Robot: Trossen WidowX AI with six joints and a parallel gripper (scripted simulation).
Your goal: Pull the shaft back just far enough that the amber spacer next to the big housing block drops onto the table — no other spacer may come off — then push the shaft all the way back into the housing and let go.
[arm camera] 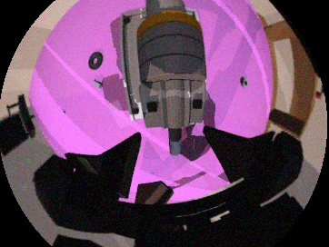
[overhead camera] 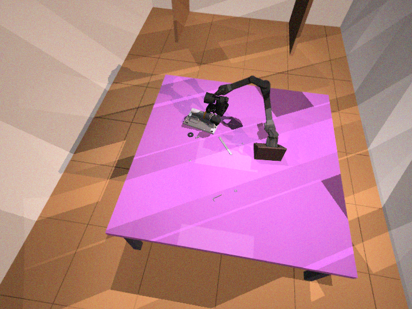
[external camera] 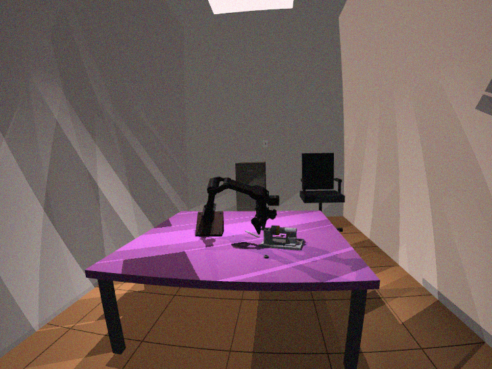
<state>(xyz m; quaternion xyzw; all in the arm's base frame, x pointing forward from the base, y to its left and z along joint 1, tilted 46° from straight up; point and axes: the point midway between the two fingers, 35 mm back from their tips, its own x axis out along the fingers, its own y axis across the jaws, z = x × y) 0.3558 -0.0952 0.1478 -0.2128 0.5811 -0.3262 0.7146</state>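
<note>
Right now my gripper tip is 70 mm short of the thin dark shaft, 20 mm below it and 10 mm to the left of it. Round my gripper tip: grey support block: 120 mm ahead, 30 mm to the right, 10 mm below; then metal strip: 150 mm to the left, 70 mm behind, 60 mm below; then amber spacer: 100 mm ahead, 20 mm to the right, 20 mm above.
</note>
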